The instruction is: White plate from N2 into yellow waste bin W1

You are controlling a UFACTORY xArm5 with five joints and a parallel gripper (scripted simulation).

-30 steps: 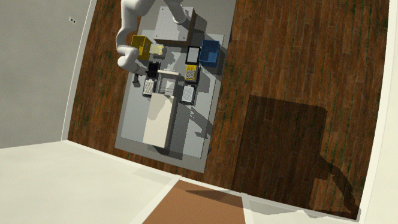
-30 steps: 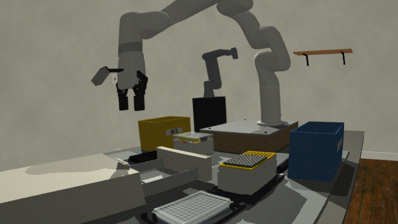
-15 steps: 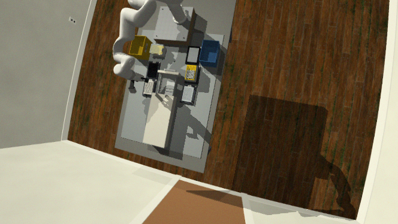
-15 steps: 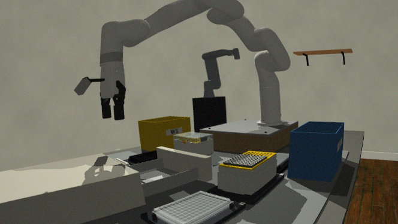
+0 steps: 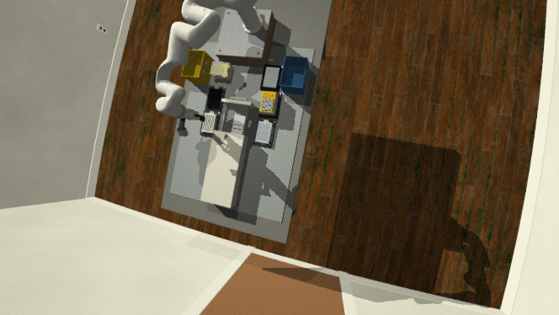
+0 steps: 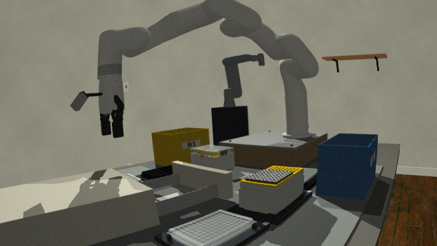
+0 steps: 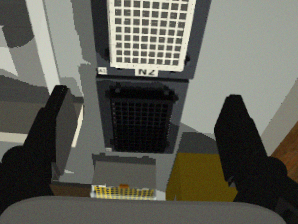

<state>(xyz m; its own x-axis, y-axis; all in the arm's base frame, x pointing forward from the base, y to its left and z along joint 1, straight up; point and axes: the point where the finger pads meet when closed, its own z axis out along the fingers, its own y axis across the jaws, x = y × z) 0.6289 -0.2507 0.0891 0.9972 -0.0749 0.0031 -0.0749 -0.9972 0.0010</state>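
The white plate is 14 cm below my hand. The rest, counted from my hand: black plate: 17 cm behind, 2 cm to the left, 14 cm below; drawer: 1 cm behind, 18 cm to the left, 14 cm below; N2 label: 7 cm behind, 15 cm below.
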